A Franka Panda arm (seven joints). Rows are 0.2 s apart.
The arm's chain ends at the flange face. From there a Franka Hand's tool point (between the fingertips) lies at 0.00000 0.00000 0.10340 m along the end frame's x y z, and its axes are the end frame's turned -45 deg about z.
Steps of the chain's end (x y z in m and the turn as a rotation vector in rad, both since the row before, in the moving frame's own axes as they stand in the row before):
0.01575 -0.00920 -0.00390 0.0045 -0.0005 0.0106
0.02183 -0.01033 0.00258 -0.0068 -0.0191 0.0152
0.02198 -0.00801 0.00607 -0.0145 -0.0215 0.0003
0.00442 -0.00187 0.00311 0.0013 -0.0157 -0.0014
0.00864 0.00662 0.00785 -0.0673 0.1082 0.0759
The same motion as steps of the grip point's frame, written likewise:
0.01794 0.00427 -0.00390 0.0035 0.0028 0.0106
0.02085 0.00722 0.00256 0.0087 -0.0183 0.0152
0.01857 0.00937 0.00604 0.0049 -0.0255 0.0003
0.00339 0.00056 0.00310 0.0120 -0.0102 -0.0014
0.00392 0.02369 0.00701 -0.1241 0.0289 0.0759

